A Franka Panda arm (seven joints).
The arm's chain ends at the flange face. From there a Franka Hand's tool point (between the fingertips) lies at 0.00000 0.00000 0.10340 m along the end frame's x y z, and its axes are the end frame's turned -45 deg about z.
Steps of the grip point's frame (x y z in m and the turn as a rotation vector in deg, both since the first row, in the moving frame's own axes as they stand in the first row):
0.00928 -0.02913 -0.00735 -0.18 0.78 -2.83
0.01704 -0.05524 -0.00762 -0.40 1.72 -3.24
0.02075 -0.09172 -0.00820 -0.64 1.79 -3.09
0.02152 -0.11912 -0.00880 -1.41 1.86 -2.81
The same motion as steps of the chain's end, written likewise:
-0.01524 -0.02636 -0.00734 0.42 0.68 -2.83
-0.02967 -0.04935 -0.00757 0.93 1.50 -3.24
-0.05324 -0.07798 -0.00814 0.81 1.72 -3.09
-0.07317 -0.09877 -0.00871 0.32 2.31 -2.81

